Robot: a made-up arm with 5 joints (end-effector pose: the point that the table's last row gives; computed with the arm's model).
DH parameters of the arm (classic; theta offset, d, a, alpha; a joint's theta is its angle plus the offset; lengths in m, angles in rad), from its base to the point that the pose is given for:
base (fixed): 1.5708 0.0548 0 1.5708
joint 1: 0 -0.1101 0.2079 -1.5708
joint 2: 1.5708 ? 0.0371 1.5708
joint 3: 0 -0.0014 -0.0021 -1.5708
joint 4: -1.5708 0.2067 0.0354 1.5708
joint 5: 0 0.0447 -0.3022 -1.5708
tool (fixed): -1.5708 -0.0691 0 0
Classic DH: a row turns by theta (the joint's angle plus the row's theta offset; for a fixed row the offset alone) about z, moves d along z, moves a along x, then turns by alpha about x.
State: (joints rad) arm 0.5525 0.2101 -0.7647 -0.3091 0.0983
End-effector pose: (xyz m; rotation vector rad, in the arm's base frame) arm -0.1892 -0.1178 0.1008 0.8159 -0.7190 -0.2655
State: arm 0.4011 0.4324 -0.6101 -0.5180 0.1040
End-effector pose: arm -0.1600 -0.1138 0.0978 0.7713 -0.5363 -0.1660
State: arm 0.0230 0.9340 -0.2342 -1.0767 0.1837
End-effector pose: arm -0.1293 -0.0871 0.1350 0.4040 -0.1373 -0.1322
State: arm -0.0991 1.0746 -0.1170 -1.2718 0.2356
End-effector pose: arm -0.1323 -0.0665 0.1515 0.2441 -0.0777 -0.1870
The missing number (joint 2, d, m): 0.0464
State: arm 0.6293 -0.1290 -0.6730 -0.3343 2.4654
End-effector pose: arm -0.0406 0.2755 0.4956 -2.8655 1.1585 -0.4031
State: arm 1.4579 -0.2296 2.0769 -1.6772 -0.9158
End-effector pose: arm 0.2893 -0.0194 0.1472 -1.1723 1.5566 1.1038
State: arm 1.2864 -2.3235 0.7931 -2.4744 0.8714
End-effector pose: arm 0.0360 0.0142 0.3468 1.6303 -1.3447 1.4129
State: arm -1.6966 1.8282 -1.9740 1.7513 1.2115
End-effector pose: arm -0.1664 0.0539 -0.2042 -0.1762 -1.2862 -2.6202
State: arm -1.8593 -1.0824 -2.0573 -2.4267 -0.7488
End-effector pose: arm -0.1089 -0.4205 -0.3577 0.5625 -2.0334 -0.1889
